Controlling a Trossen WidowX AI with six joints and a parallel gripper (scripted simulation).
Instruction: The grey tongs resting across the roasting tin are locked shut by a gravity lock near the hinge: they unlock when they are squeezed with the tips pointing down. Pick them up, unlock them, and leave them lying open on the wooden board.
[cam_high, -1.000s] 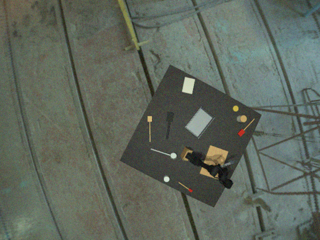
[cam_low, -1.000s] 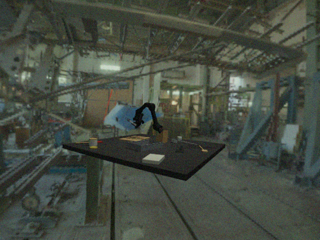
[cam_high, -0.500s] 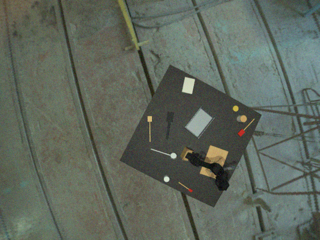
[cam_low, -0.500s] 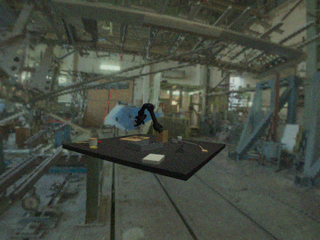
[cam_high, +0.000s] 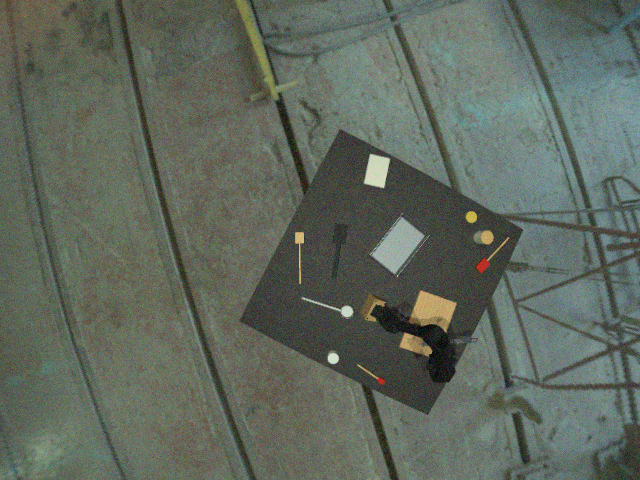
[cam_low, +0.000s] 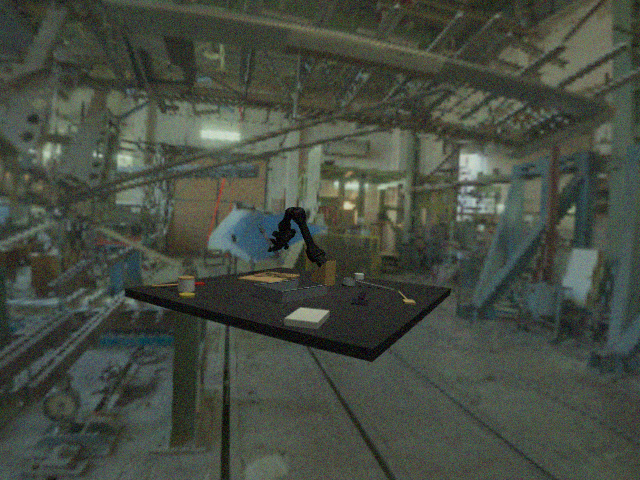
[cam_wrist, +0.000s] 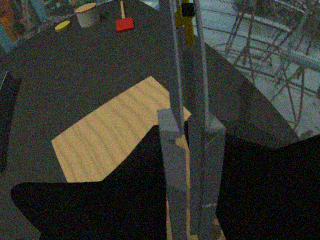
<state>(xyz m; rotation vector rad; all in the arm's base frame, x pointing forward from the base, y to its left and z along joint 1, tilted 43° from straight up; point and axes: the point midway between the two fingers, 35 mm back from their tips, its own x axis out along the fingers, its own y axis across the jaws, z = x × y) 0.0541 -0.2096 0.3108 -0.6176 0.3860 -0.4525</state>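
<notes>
Right now the wooden board is 2 cm to the left of my gripper tip and 16 cm below it. Round my gripper tip: red spatula: 54 cm ahead, 9 cm to the right, 16 cm below; roasting tin: 29 cm ahead, 44 cm to the left, 14 cm below; white cylinder: 46 cm behind, 40 cm to the left, 15 cm below.
</notes>
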